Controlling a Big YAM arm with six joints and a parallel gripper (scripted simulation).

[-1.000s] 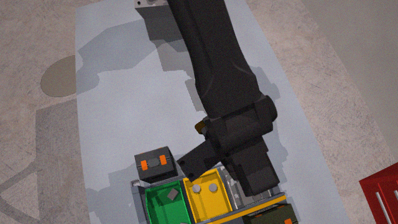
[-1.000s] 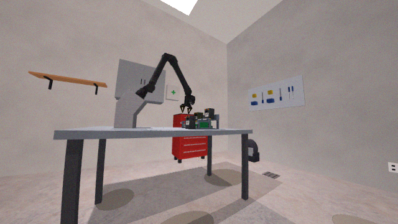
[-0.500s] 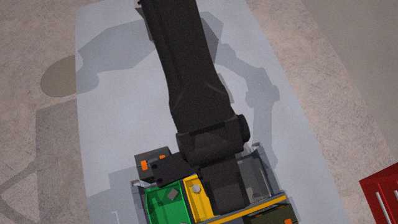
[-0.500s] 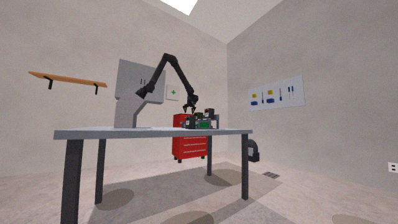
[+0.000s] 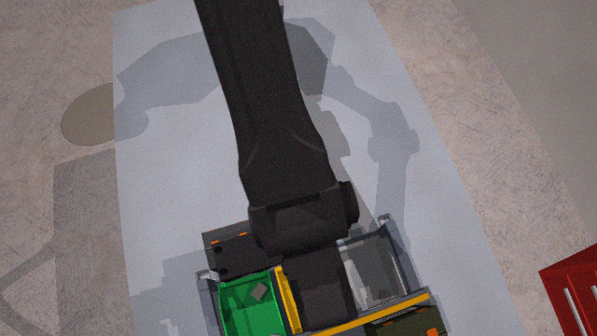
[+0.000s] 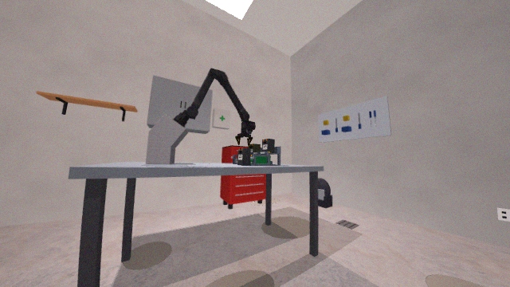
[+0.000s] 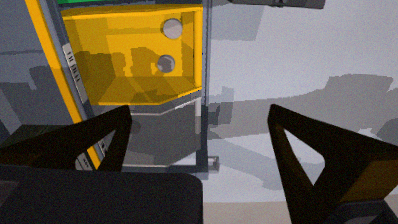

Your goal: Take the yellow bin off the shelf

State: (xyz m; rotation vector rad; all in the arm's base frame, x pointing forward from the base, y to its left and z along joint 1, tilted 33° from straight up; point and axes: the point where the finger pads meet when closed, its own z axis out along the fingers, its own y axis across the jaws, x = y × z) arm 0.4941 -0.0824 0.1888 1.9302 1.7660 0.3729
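Now: the yellow bin 80 mm ahead of my hand, 10 mm to the right of it and 130 mm below it. The rest, counted from my hand: green bin (60 mm ahead, 120 mm to the right, 130 mm below); grey bin (100 mm ahead, 100 mm to the left, 130 mm below).
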